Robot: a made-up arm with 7 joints. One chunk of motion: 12 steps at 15 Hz.
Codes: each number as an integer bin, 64 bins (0 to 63) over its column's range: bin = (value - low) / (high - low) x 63, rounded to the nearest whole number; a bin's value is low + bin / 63 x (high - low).
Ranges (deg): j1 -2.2..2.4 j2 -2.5..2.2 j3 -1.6..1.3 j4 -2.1..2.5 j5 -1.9..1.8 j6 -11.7..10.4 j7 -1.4..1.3
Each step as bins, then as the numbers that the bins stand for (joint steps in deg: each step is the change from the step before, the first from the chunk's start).
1 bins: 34 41 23 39 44 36 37
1 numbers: 0.283 0.559 -0.541 0.748 0.684 0.929 0.186
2 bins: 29 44 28 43 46 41 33
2 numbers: -0.083 0.783 -0.311 1.040 0.802 2.683 0.014
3 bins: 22 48 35 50 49 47 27
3 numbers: -0.594 1.081 0.011 1.551 0.978 4.787 -0.243
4 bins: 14 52 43 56 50 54 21
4 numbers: -1.178 1.379 0.379 1.989 1.037 7.243 -0.500
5 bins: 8 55 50 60 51 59 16
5 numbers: -1.616 1.603 0.702 2.281 1.095 8.997 -0.714
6 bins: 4 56 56 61 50 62 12
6 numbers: -1.908 1.678 0.978 2.354 1.037 10.049 -0.886
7 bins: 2 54 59 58 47 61 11
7 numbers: -2.054 1.529 1.116 2.135 0.860 9.698 -0.929
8 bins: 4 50 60 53 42 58 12
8 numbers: -1.908 1.230 1.162 1.770 0.567 8.646 -0.886
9 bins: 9 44 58 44 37 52 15
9 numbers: -1.543 0.783 1.070 1.113 0.273 6.541 -0.757
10 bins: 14 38 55 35 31 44 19
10 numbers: -1.178 0.335 0.932 0.456 -0.079 3.735 -0.586
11 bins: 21 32 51 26 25 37 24
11 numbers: -0.667 -0.113 0.748 -0.202 -0.432 1.279 -0.371
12 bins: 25 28 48 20 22 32 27
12 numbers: -0.375 -0.411 0.610 -0.640 -0.608 -0.475 -0.243
